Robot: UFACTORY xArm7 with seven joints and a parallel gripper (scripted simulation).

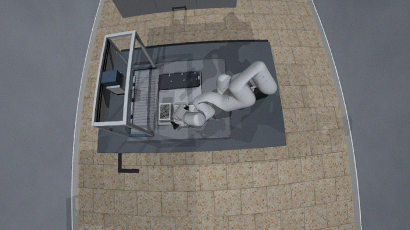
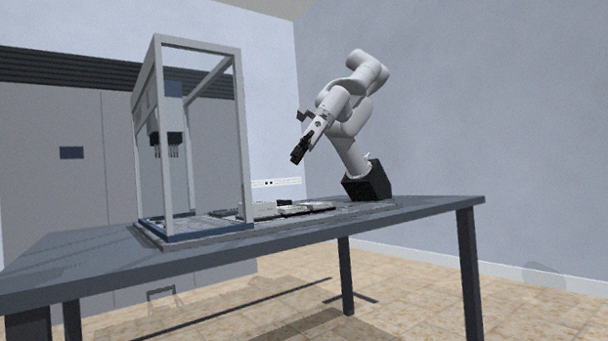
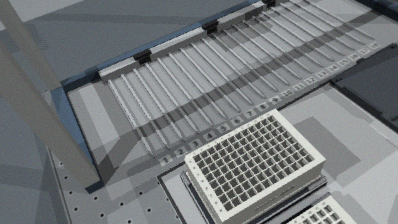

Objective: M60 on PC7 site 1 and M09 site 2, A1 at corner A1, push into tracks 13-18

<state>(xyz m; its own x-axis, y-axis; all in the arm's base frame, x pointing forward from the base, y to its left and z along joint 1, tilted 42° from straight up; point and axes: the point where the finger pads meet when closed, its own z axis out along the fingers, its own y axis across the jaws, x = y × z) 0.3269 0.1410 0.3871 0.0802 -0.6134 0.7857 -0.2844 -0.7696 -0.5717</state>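
My hand is 180 mm above the nest S3, 120 mm short of it and 70 mm to the left of it. From my hand the other things lie so: nest S1: 180 mm below, 100 mm behind, 70 mm to the right; 96-well plate M06: 170 mm below, 70 mm to the right, 10 mm ahead; frame post: 210 mm ahead, 90 mm to the left, 60 mm above.
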